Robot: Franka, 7 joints.
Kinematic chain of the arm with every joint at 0, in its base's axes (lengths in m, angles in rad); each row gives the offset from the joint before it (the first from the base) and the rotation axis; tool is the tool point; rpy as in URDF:
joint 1: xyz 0 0 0.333 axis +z
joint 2: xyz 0 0 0 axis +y
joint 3: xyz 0 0 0.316 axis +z
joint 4: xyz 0.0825 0 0 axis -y
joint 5: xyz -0.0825 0 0.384 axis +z
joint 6: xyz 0 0 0 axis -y
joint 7: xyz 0.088 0 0 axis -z
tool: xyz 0 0 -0.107 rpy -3.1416 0 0
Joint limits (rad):
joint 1: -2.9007..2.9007
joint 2: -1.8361..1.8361
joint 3: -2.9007..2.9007
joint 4: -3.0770..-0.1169
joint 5: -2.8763..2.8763
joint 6: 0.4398..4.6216
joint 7: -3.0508..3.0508
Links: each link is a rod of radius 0.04 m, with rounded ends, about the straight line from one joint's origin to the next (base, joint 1, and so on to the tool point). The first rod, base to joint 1, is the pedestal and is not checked.
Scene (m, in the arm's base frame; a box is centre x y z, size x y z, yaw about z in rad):
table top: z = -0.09
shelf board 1: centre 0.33 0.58 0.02 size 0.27 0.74 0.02 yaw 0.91
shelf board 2: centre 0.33 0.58 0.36 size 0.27 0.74 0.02 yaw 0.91
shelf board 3: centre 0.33 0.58 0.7 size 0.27 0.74 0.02 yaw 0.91
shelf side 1: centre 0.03 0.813 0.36 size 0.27 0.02 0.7 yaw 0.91
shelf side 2: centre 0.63 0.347 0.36 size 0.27 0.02 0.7 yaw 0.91
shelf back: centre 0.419 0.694 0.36 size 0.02 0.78 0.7 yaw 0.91
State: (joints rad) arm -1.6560 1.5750 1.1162 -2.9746 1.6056 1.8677 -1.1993
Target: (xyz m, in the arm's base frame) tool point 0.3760 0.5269 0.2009
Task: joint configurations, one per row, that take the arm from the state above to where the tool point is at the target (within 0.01 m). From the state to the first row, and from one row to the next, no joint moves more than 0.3 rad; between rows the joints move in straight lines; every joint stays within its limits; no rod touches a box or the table.
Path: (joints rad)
1: -1.3683 1.6029 1.1583 -2.7479 1.6417 1.9056 -1.1993
2: -1.0806 1.6308 1.2004 -2.5213 1.6778 1.9435 -1.1993
3: -0.7929 1.6587 1.2426 -2.2946 1.7139 1.9814 -1.1993
4: -0.5052 1.6865 1.2847 -2.0679 1.7500 2.0193 -1.1993
5: -0.2175 1.7144 1.3268 -1.8413 1.7861 2.0572 -1.1993

